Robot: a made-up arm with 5 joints.
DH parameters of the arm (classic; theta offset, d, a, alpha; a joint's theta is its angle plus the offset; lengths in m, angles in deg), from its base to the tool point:
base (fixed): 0 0 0 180
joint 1: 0 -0.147 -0.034 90
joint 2: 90 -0.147 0.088 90
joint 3: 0 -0.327 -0.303 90
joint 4: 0 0.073 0.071 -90
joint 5: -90 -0.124 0.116 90
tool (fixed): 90 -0.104 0 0
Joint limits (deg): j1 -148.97..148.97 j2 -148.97..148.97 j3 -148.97..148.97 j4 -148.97..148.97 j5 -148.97..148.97
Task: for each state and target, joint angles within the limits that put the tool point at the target. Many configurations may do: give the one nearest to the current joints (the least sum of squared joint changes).
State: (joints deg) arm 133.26 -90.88 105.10 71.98 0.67
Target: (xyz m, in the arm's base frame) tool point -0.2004 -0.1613 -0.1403
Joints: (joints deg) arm 113.39 -80.31 126.86 60.03 -1.03
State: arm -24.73 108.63 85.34 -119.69 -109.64
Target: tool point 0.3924 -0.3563 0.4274
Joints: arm -54.76 128.43 86.59 -120.93 -109.41
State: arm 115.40 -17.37 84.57 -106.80 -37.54
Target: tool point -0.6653 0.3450 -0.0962
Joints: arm 87.26 -11.61 72.90 -109.59 -29.29
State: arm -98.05 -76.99 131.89 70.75 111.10
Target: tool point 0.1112 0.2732 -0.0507
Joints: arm -128.40 -91.18 147.43 72.19 97.80
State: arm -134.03 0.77 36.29 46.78 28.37
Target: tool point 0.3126 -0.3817 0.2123
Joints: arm -96.40 25.24 32.53 19.04 34.30
